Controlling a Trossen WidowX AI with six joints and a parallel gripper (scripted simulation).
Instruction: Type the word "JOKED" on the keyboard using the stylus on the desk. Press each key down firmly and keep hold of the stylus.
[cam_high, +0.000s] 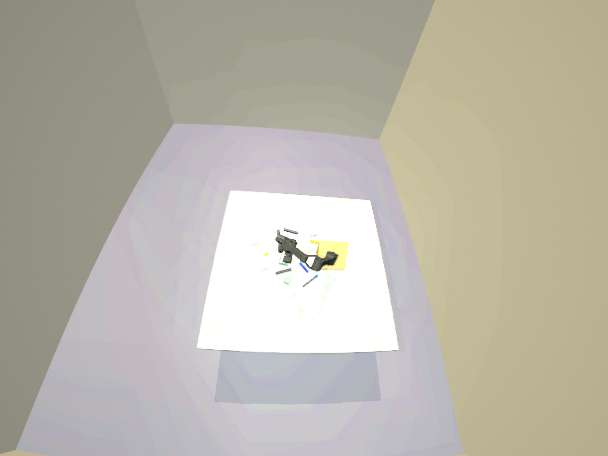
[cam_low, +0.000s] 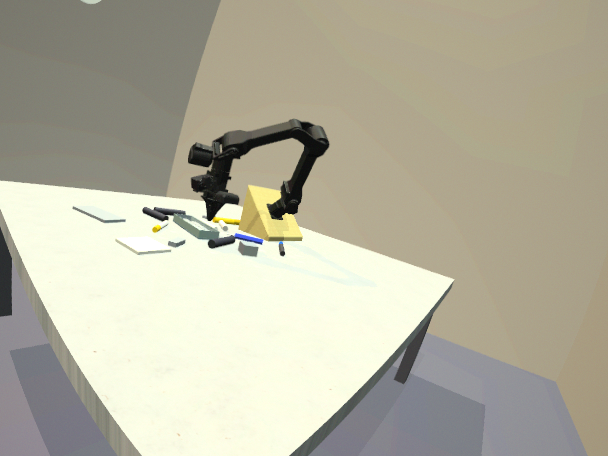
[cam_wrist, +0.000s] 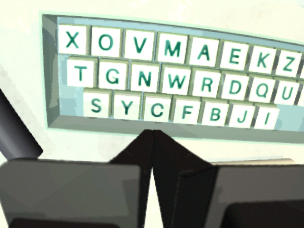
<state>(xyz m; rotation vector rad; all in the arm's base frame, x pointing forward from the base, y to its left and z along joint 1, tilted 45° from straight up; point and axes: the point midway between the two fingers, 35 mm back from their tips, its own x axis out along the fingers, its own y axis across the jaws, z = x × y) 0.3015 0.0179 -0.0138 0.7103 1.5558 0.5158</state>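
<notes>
Right now my gripper tip is 10 cm past the blue stylus, 5 cm to the right of it and 3 cm above it. Round my gripper tip: yellow pen: 23 cm behind, 15 cm to the right, 3 cm below; grey stylus tip: 8 cm behind, 2 cm to the left, 3 cm below; grey block: 19 cm behind, 23 cm to the right, 4 cm below.
</notes>
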